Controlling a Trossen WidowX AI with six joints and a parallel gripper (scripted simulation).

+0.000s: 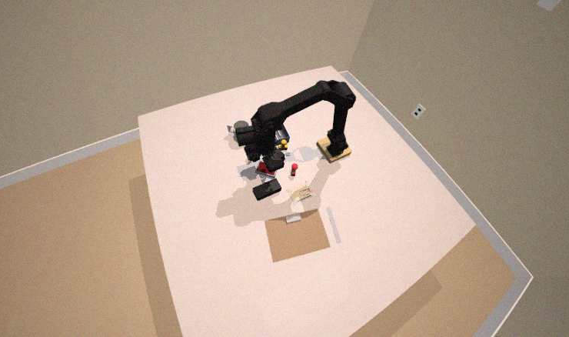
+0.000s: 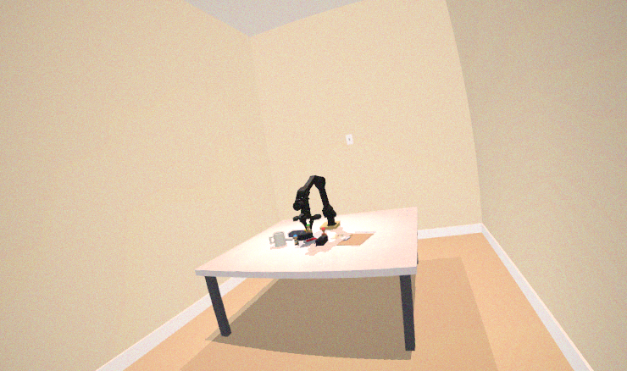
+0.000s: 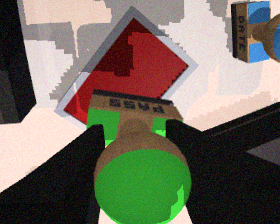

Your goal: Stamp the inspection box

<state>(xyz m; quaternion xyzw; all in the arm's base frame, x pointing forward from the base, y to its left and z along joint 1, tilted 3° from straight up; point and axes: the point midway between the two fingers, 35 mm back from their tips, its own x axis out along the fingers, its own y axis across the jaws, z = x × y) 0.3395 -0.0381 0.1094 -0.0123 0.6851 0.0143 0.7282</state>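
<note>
My gripper tip is now 80 mm above the red ink pad. Round my gripper tip: black box 40 mm ahead, 100 mm to the left, 70 mm below; blue-knobbed stamp 40 mm ahead, 90 mm to the right, 60 mm below; red-knobbed stamp 110 mm behind, 60 mm to the left, 60 mm below.
</note>
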